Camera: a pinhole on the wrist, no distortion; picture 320 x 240 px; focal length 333.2 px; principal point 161.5 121.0 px. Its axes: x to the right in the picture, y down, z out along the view. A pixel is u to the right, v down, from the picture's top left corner.
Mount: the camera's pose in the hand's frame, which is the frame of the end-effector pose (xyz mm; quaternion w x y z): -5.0 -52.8 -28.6 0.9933 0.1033 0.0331 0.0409
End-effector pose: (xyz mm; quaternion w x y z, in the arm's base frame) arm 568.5 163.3 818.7 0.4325 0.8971 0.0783 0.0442
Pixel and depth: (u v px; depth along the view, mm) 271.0 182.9 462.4
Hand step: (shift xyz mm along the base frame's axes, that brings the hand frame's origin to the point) 229.7 -271.0 -305.3
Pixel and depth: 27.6 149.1 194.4
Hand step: -52.0 -91.5 -171.0
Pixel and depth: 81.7 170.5 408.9
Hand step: -26.8 -260.7 -309.3
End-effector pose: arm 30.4 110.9 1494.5 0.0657 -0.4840 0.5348 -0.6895
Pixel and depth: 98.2 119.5 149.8
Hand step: 136.3 -30.7 51.1
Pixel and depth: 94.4 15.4 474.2
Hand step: 459.3 -115.4 194.8
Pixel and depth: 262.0 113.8 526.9
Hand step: 316.0 -371.4 221.5
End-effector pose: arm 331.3 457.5 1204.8 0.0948 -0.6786 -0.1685 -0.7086
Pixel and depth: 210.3 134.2 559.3
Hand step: 424.2 328.1 112.0
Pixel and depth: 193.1 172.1 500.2
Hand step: 408.1 250.3 75.4
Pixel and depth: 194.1 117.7 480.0
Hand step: 346.4 306.9 70.3
